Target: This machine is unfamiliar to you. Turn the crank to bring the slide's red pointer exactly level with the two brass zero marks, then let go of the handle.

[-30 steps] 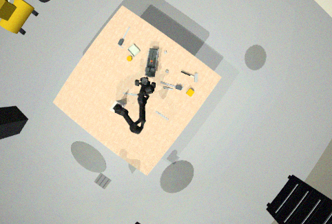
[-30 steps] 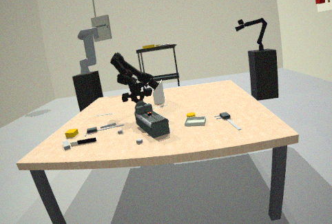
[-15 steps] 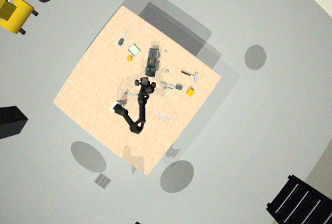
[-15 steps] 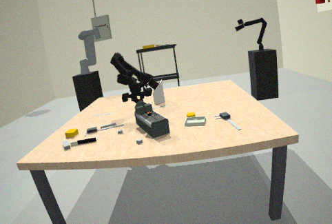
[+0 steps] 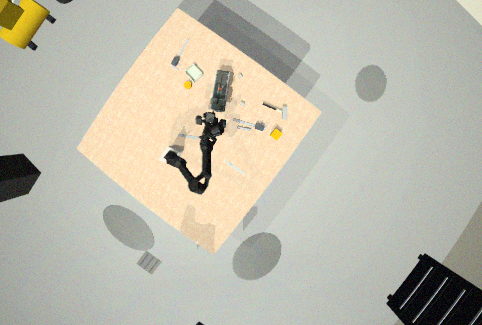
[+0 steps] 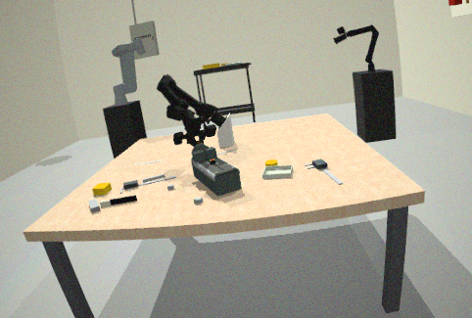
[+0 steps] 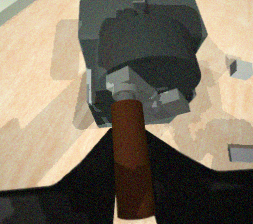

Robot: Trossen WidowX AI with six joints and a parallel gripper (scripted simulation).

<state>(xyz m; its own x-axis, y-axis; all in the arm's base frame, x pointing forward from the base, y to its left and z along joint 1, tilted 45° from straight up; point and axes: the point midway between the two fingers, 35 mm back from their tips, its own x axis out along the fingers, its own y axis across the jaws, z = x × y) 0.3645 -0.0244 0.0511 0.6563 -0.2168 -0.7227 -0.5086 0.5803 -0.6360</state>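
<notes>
The crank lies 1 cm to the right of my gripper tip and 2 cm above it. The rest, counted from my gripper tip: red pointer: 15 cm ahead, 7 cm to the left; then brown crank handle: 1 cm behind, 1 cm to the right, 3 cm above; then yellow disc: 4 cm ahead, 28 cm to the left, 8 cm below.
</notes>
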